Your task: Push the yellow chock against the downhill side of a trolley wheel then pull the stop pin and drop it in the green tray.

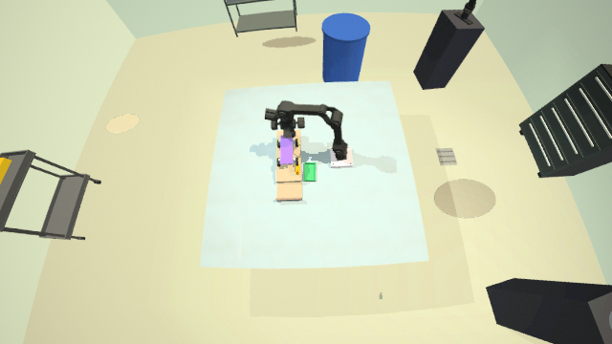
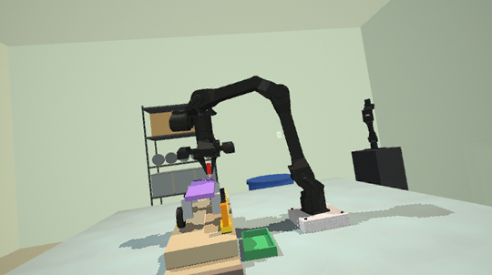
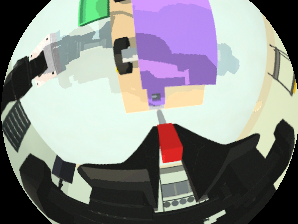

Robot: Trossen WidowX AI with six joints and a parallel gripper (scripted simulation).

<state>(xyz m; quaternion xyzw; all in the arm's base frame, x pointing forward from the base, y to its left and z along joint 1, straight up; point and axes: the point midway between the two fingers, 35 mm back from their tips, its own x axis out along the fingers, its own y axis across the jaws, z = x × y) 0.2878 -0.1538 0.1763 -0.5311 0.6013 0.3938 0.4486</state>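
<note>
Now: the green tray 80 mm behind my gripper tip, 230 mm to the left of it and 180 mm below it. Round my gripper tip: red-headed stop pin right at my gripper tip; tan ramp 30 mm ahead, 120 mm to the left, 130 mm below; trolley 30 mm ahead, 120 mm to the left, 60 mm below.
</note>
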